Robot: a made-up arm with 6 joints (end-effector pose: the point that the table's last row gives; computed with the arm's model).
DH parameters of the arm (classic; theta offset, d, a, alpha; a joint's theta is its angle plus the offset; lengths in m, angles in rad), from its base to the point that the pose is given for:
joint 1: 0 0.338 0 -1.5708
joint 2: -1.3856 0 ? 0
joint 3: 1.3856 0 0.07 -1.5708
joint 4: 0 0.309 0 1.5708
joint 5: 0 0 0.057 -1.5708
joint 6: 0 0.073 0 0
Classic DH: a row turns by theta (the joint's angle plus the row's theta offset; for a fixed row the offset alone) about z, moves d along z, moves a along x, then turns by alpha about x.
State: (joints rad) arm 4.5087 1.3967 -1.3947 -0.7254 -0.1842 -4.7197
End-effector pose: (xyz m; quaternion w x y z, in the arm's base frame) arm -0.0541 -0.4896 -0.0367 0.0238 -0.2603 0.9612 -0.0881
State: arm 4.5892 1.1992 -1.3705 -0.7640 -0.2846 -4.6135
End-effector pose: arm -0.0156 -0.5495 0.0699 0.0186 -0.2697 0.9396 -0.2099
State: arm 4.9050 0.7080 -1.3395 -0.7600 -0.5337 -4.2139
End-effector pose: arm 0.1726 -0.5746 0.3710 0.1560 -0.2480 0.8229 -0.4869
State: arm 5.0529 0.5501 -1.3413 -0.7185 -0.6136 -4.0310
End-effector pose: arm 0.2496 -0.5298 0.4730 0.2686 -0.2239 0.7636 -0.5428
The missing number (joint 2, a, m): 0.3693
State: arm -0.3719 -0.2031 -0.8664 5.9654 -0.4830 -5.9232
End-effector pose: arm 0.3543 -0.1099 0.6721 0.0499 0.7121 -0.1107 0.6915
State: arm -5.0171 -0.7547 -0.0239 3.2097 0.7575 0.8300
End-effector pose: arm 0.0422 0.1321 0.4187 0.3463 -0.1223 0.7092 0.6018
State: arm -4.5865 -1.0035 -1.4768 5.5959 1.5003 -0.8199
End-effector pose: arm 0.0502 -0.0491 0.8935 0.0905 0.3860 0.7483 0.5318
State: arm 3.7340 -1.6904 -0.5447 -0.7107 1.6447 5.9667
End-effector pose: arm 0.0482 0.0930 0.5936 0.3148 0.2810 -0.8610 -0.2839
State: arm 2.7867 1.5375 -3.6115 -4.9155 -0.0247 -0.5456
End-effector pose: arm -0.5979 0.2830 0.5374 0.8401 -0.2899 -0.4156 0.1936
